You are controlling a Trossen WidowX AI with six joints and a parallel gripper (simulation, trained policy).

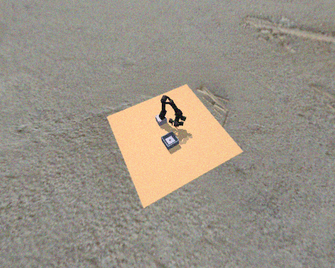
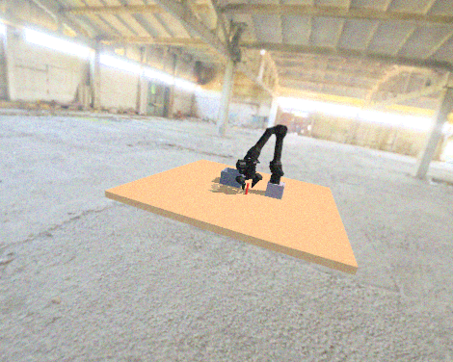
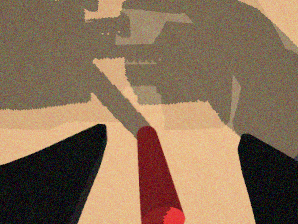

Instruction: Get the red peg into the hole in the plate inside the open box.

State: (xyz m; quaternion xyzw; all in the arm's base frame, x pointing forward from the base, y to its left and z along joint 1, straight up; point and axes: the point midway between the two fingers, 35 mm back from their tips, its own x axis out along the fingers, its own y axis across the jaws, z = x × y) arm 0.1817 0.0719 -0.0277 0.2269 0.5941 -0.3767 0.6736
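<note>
The red peg is 20 mm to the left of my gripper tip. The rest, counted from my gripper tip: box (120 mm ahead, 180 mm to the right, 10 mm below); plate (120 mm ahead, 180 mm to the right, 10 mm above).
</note>
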